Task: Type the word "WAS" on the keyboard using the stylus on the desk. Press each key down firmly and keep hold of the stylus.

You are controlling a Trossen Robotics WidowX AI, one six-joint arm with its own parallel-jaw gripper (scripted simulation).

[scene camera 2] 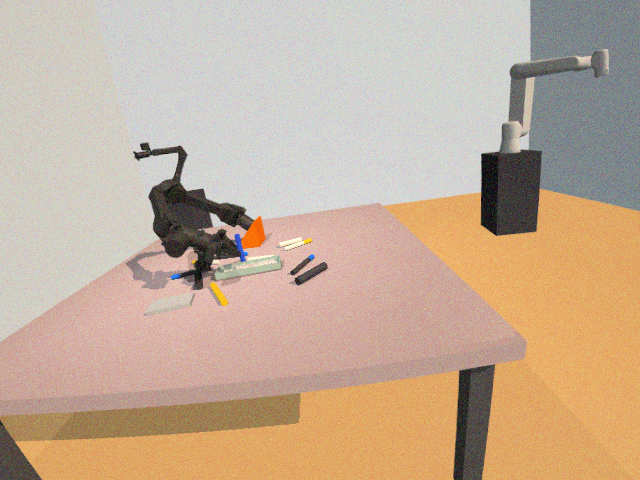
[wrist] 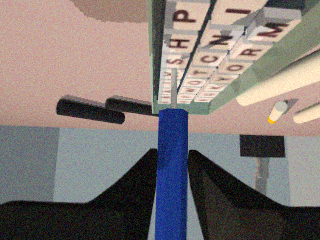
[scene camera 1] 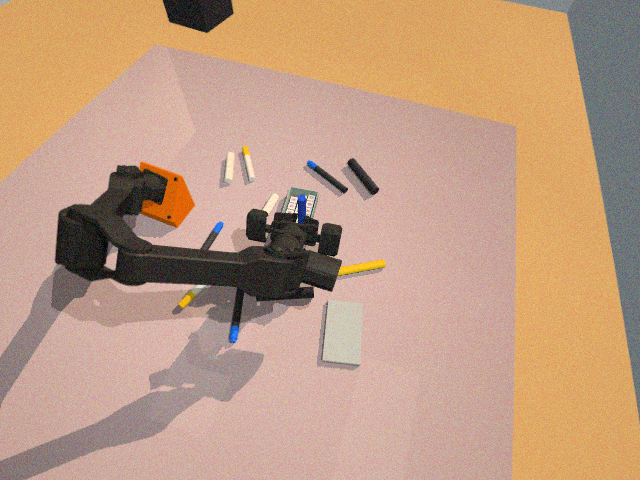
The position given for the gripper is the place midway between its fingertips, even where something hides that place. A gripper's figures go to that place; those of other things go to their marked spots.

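A black cylinder (wrist: 64, 107) sits 310 mm from the lens, while the gripper (wrist: 172, 156) is 110 mm from the lens.
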